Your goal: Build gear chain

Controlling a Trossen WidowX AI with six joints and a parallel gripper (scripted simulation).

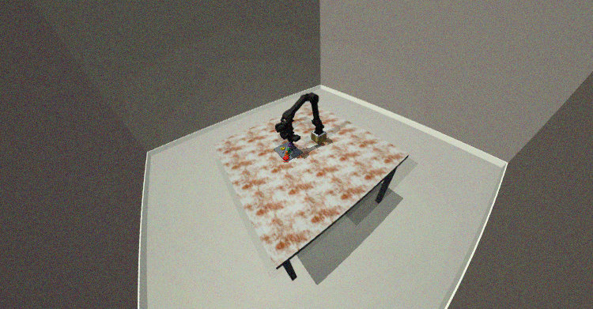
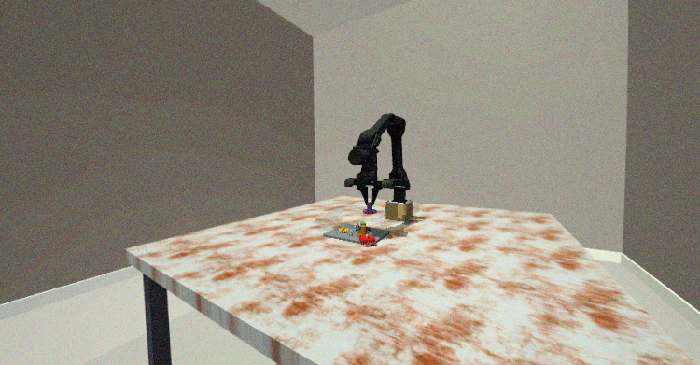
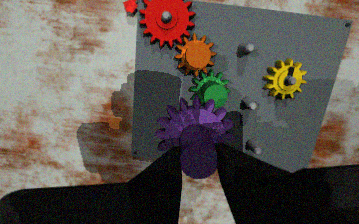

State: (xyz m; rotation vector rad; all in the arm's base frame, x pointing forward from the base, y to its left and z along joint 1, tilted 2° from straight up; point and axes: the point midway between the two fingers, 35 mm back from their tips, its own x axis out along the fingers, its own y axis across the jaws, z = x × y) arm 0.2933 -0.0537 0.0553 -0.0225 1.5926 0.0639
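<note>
Now: the green gear 9 cm below my gripper tip, 2 cm to the right of it and 2 cm ahead of it. Round my gripper tip: purple gear 1 cm below; then orange gear 9 cm below, 5 cm ahead, 1 cm to the right; then red gear 10 cm below, 9 cm ahead, 2 cm to the left.
</note>
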